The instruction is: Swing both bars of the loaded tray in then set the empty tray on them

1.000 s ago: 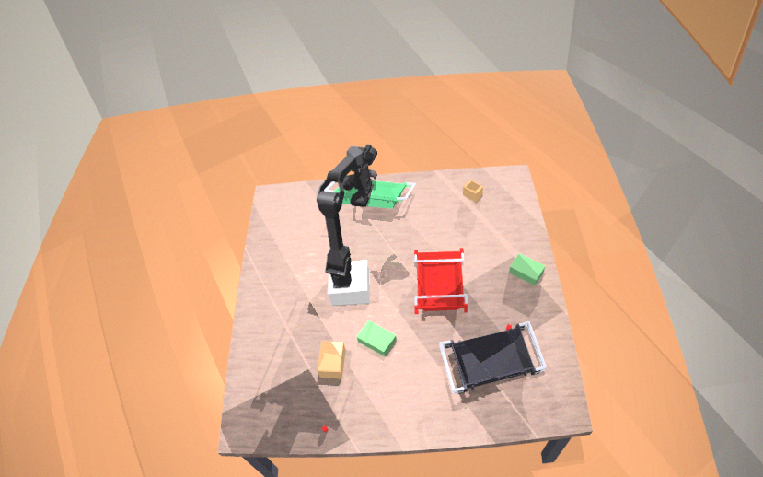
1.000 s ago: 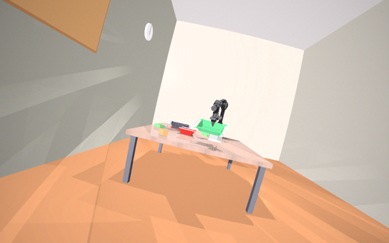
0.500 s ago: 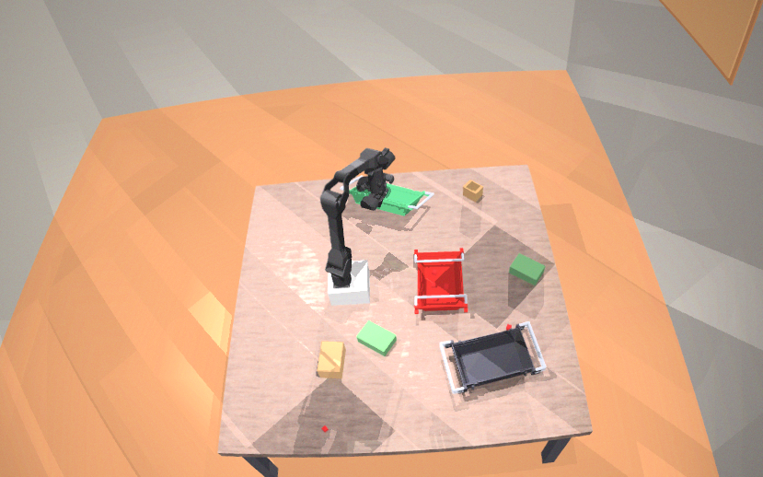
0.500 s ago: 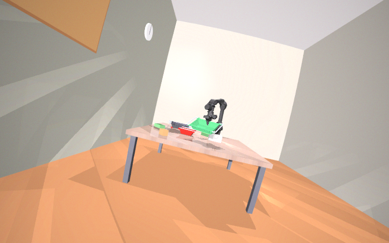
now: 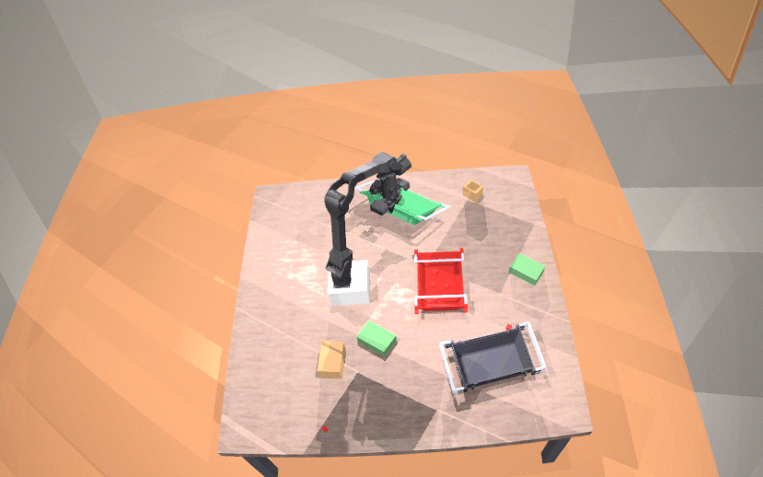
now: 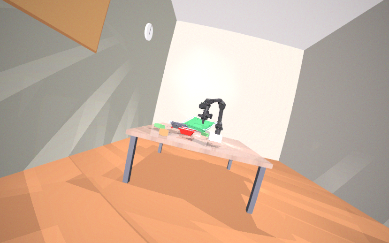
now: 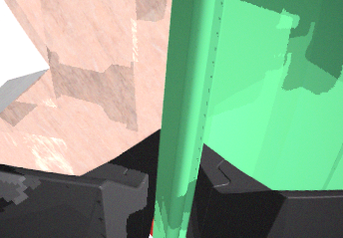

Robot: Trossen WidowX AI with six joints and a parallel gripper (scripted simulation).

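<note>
My gripper tip is now 6 cm to the right of the green tray and 4 cm short of it. From my gripper tip the other things lie so: small tan box (34 cm ahead, 24 cm to the left, 16 cm below); red cube (82 cm to the right, 23 cm behind, 17 cm below).
</note>
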